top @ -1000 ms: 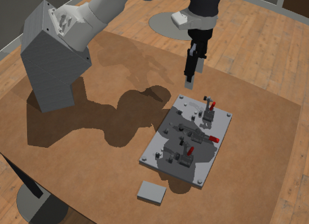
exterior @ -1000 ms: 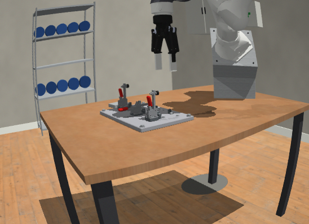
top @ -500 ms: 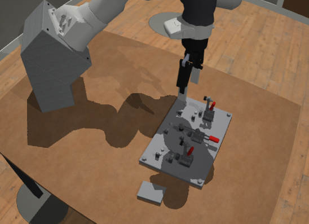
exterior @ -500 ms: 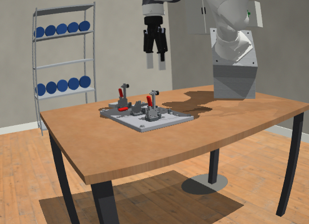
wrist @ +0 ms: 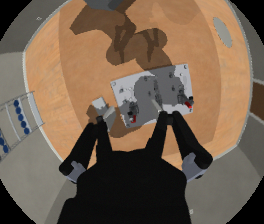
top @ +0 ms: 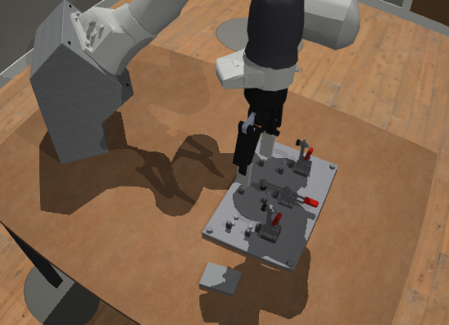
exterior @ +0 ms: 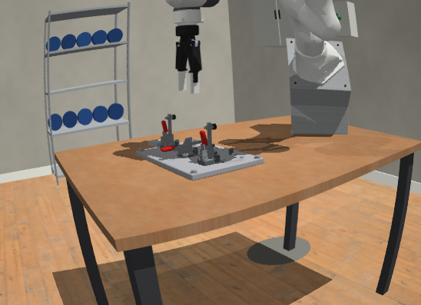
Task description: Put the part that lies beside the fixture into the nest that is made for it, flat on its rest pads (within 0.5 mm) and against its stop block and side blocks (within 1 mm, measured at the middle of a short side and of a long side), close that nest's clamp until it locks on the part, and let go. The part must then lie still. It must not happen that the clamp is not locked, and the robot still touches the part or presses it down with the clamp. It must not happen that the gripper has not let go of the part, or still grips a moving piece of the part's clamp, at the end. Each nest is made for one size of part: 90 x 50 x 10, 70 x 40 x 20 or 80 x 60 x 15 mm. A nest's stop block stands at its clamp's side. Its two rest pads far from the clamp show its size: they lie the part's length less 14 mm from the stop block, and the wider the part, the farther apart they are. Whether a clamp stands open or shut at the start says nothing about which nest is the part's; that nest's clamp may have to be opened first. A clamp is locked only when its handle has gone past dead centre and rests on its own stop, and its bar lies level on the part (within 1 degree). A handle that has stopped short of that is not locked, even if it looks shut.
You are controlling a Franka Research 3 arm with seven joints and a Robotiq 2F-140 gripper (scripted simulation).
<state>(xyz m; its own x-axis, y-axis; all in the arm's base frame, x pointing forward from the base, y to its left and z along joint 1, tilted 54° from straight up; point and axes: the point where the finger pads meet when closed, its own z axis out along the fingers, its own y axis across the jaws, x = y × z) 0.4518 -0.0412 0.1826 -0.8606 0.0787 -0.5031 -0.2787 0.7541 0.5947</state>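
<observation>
My hand is 9 cm short of the flat grey block, 16 cm to the left of it and 21 cm above it. Round my hand: toggle clamp (2 cm ahead, 10 cm to the left, 18 cm below); then grey fixture plate (9 cm to the left, 21 cm below).
</observation>
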